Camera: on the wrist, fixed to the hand. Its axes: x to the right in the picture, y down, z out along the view.
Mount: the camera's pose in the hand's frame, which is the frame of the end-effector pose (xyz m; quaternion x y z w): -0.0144 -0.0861 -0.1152 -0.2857 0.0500 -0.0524 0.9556
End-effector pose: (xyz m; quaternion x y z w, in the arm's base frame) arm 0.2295 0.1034 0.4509 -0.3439 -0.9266 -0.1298 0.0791
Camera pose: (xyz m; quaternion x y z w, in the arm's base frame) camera 0.1903 -0.0023 0.5414 -0.2962 -0.8624 -0.4101 0.0169
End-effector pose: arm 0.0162 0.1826 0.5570 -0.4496 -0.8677 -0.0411 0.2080
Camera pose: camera -0.0078 0.0908 0.6661 -0.4415 -0.8306 -0.3206 0.1115
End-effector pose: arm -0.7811 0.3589 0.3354 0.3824 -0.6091 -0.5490 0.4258
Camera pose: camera -0.6681 0.3238 0.2523 0.3031 -0.3839 -0.7018 0.5178
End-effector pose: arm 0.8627 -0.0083 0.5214 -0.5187 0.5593 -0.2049 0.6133
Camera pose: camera 0.7833 -0.0758 0.6216 -0.6899 0.5965 -0.0941 0.3992
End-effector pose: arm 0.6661 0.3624 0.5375 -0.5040 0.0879 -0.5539 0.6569
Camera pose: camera 0.5281 0.3196 0.5416 -0.6462 0.2487 -0.5638 0.4503
